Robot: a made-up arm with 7 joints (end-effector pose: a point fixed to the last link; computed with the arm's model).
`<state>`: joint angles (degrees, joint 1 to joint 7).
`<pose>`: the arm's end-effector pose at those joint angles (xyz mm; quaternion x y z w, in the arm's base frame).
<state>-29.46 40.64 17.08 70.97 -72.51 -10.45 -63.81</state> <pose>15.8 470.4 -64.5 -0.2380 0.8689 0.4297 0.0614</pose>
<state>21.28 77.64 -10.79 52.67 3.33 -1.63 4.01</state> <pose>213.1 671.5 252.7 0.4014 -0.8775 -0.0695 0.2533</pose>
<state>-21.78 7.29 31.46 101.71 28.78 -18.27 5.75</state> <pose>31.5 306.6 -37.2 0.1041 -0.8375 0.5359 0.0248</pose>
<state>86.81 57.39 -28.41 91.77 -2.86 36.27 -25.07</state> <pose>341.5 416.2 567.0 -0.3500 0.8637 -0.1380 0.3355</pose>
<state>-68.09 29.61 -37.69 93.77 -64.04 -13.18 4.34</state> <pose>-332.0 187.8 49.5 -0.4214 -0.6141 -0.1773 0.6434</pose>
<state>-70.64 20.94 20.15 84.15 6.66 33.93 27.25</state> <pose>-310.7 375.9 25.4 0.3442 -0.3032 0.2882 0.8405</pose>
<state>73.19 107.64 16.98 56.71 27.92 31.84 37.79</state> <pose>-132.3 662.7 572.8 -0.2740 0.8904 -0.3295 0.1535</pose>
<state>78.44 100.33 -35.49 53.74 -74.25 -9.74 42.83</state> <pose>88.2 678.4 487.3 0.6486 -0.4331 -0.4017 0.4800</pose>
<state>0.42 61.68 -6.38 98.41 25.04 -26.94 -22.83</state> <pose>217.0 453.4 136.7 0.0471 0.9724 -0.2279 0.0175</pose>
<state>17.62 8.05 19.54 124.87 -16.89 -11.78 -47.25</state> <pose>237.6 233.7 193.1 -0.1877 0.7182 -0.4084 0.5311</pose>
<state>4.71 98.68 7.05 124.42 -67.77 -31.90 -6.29</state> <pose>167.2 393.3 358.3 0.1385 0.5043 0.8281 0.2018</pose>
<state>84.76 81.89 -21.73 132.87 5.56 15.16 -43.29</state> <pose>142.0 351.0 532.4 -0.0595 0.7437 0.0248 0.6654</pose>
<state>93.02 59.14 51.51 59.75 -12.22 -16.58 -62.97</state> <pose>143.4 662.5 509.4 -0.3664 0.0786 -0.4918 0.7860</pose>
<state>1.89 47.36 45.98 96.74 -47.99 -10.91 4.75</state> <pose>161.0 494.9 207.7 -0.4154 0.8662 0.2715 0.0578</pose>
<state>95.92 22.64 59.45 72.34 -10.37 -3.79 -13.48</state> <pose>348.8 487.3 521.5 -0.1303 0.4739 -0.6509 0.5786</pose>
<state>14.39 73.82 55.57 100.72 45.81 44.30 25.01</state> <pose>113.4 561.5 434.3 0.0221 -0.9543 0.2884 0.0757</pose>
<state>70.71 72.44 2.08 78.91 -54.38 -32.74 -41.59</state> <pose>236.0 542.5 519.9 -0.2833 0.6300 0.3687 0.6221</pose>
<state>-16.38 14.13 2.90 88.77 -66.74 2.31 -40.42</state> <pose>112.9 226.3 -85.7 0.3039 -0.9342 -0.1857 0.0224</pose>
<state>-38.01 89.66 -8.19 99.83 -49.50 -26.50 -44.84</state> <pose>100.3 481.7 139.7 -0.2986 -0.8487 -0.4319 0.0640</pose>
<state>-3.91 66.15 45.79 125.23 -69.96 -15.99 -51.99</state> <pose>142.6 395.8 318.8 -0.1310 0.5416 0.4856 0.6735</pose>
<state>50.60 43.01 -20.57 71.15 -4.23 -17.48 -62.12</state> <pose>451.2 404.0 262.4 -0.2147 0.8345 -0.2618 0.4348</pose>
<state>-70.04 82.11 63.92 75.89 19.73 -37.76 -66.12</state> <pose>99.9 621.2 299.2 -0.2614 0.9020 -0.0814 0.3339</pose>
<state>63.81 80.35 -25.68 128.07 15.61 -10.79 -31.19</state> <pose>206.8 367.3 453.3 0.1745 0.8889 0.0429 0.4213</pose>
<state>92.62 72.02 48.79 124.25 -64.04 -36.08 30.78</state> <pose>-8.6 408.1 491.4 -0.7415 0.3478 0.3371 0.4643</pose>
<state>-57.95 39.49 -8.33 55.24 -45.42 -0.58 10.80</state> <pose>-298.5 442.3 -38.0 0.0339 -0.4098 -0.3326 0.8487</pose>
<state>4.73 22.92 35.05 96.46 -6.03 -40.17 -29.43</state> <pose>196.5 391.5 76.6 -0.1677 0.8531 -0.2544 0.4236</pose>
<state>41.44 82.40 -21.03 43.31 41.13 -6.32 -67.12</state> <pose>201.3 733.6 330.9 -0.6581 0.6028 -0.2530 0.3736</pose>
